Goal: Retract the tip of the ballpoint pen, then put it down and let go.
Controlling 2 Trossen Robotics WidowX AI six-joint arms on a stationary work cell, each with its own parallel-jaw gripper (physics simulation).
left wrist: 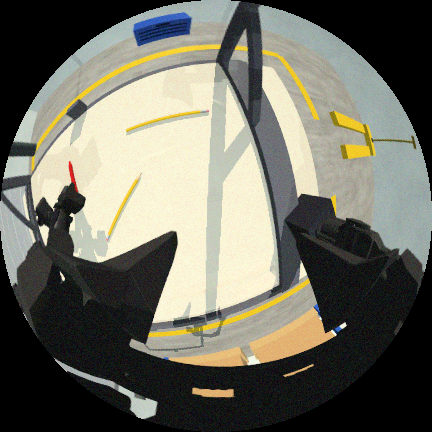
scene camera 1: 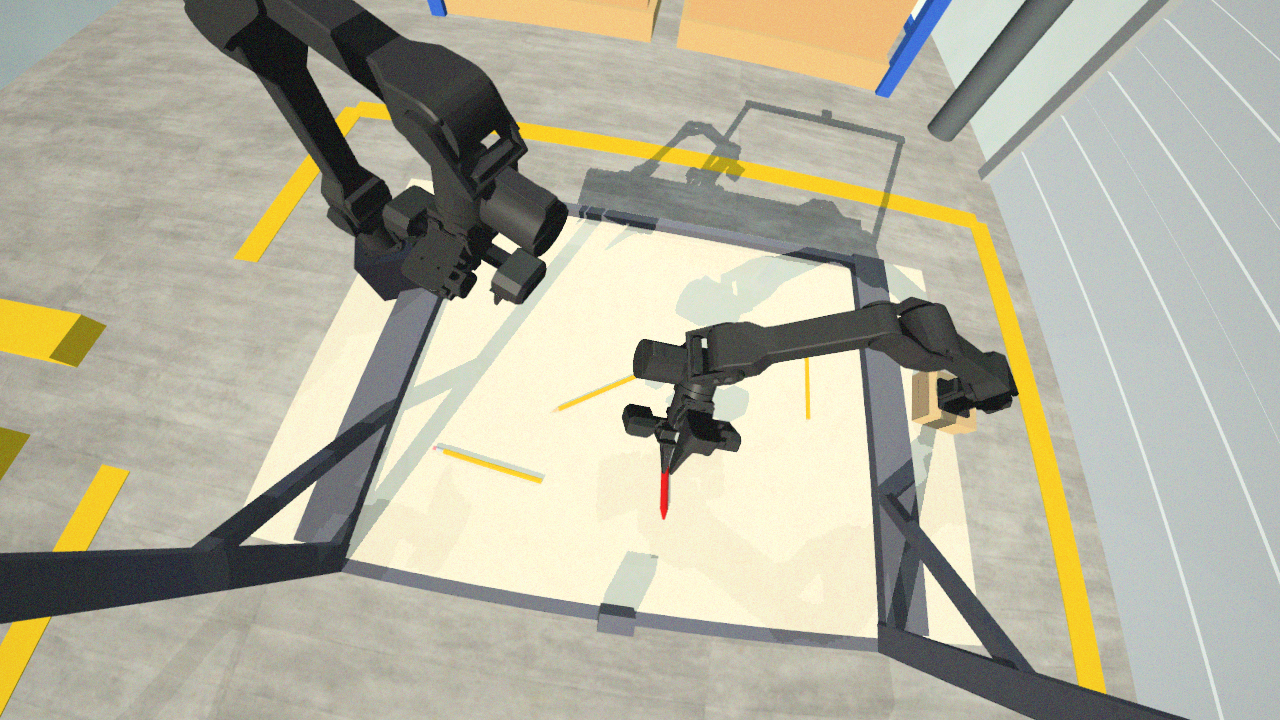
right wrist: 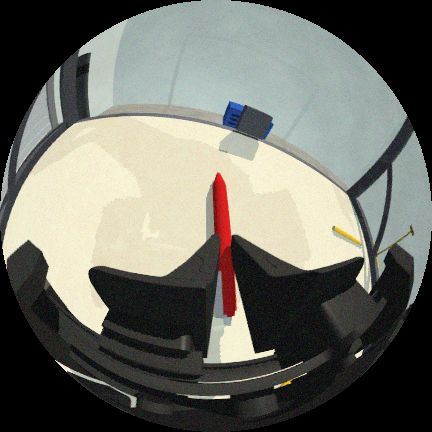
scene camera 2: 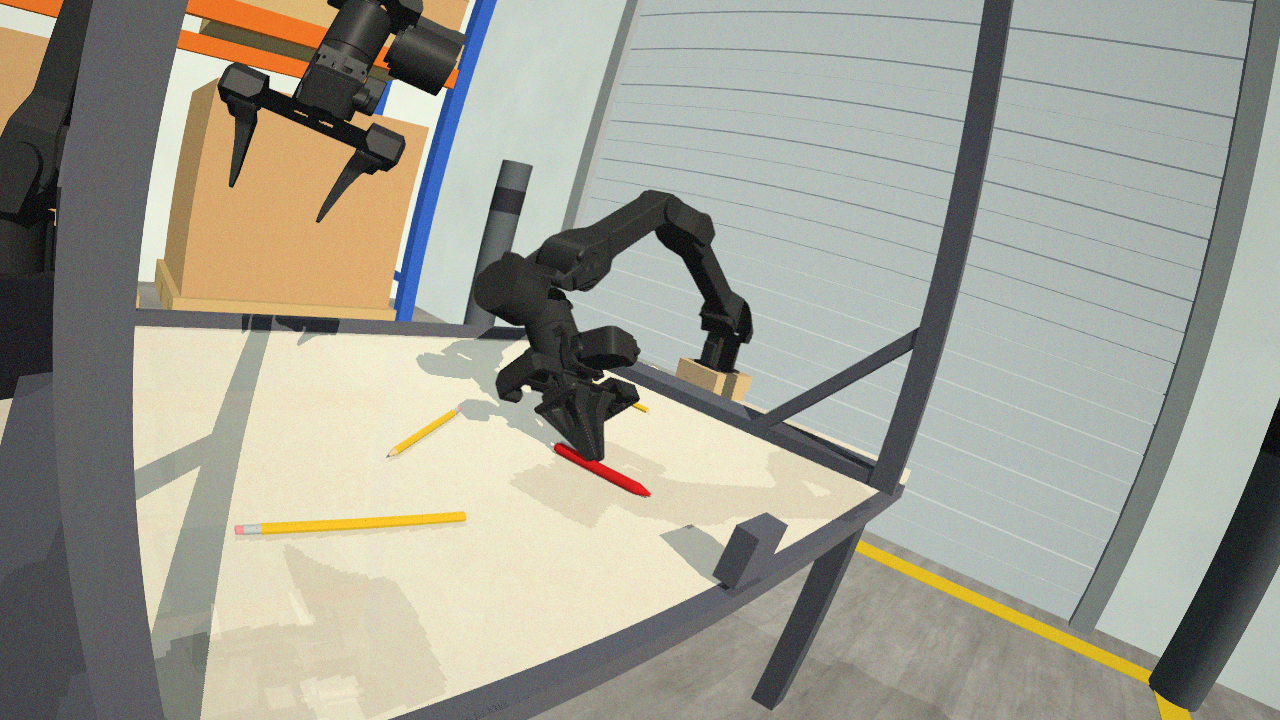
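Seen in the pictures: left gripper, fingertip midpoint: point(left wrist: 240, 238) point(scene camera 2: 274, 204); right gripper, fingertip midpoint: point(left wrist: 71, 183) point(scene camera 1: 666, 473) point(right wrist: 224, 240) point(scene camera 2: 596, 460); left arm's base at its link origin: point(left wrist: 325, 228) point(scene camera 1: 383, 240) point(scene camera 2: 13, 271); right arm's base at its link origin: point(scene camera 1: 952, 398) point(scene camera 2: 716, 367).
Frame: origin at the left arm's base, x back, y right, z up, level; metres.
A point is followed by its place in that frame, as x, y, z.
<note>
The red ballpoint pen point(scene camera 1: 664, 492) @[-0.370, 0.526, -0.094] point(scene camera 2: 617, 479) @[-0.364, 0.529, -0.098] point(left wrist: 73, 176) @[-0.369, 0.510, -0.100] point(right wrist: 220, 205) @[-0.373, 0.526, -0.094] lies along the cream table top point(scene camera 1: 760, 573) @[-0.483, 0.689, -0.106] point(scene camera 2: 501, 617) @[-0.087, 0.540, -0.106], its pointed end toward the near edge in scene camera 1. My right gripper point(scene camera 1: 666, 470) @[-0.382, 0.498, -0.093] point(scene camera 2: 588, 457) @[-0.382, 0.498, -0.093] point(right wrist: 224, 240) @[-0.382, 0.498, -0.093] points down and is shut on the pen, with a fingertip on each side of the barrel. In the right wrist view a pale push button point(right wrist: 228, 321) @[-0.400, 0.443, -0.097] shows at the pen's rear end, partly shaded. Whether a writing point sticks out is too small to tell. My left gripper point(scene camera 2: 277, 203) @[-0.160, 0.207, 0.102] point(left wrist: 240, 238) @[-0.160, 0.207, 0.102] is open and empty, high above the table's far left part.
A yellow pencil point(scene camera 1: 492, 464) @[-0.112, 0.410, -0.100] point(scene camera 2: 358, 522) @[-0.102, 0.410, -0.100] point(left wrist: 167, 117) @[-0.100, 0.403, -0.101] lies at the left, another point(scene camera 1: 595, 394) @[-0.303, 0.335, -0.100] point(scene camera 2: 423, 432) @[-0.298, 0.336, -0.100] point(left wrist: 124, 207) @[-0.304, 0.327, -0.102] nearer the middle and a third point(scene camera 1: 807, 389) @[-0.691, 0.426, -0.100] beyond the right gripper. A dark block point(scene camera 1: 616, 619) @[-0.250, 0.670, -0.050] point(scene camera 2: 750, 550) @[-0.222, 0.673, -0.063] point(right wrist: 254, 121) @[-0.255, 0.665, -0.071] stands on the near table edge. Frame beams border the table.
</note>
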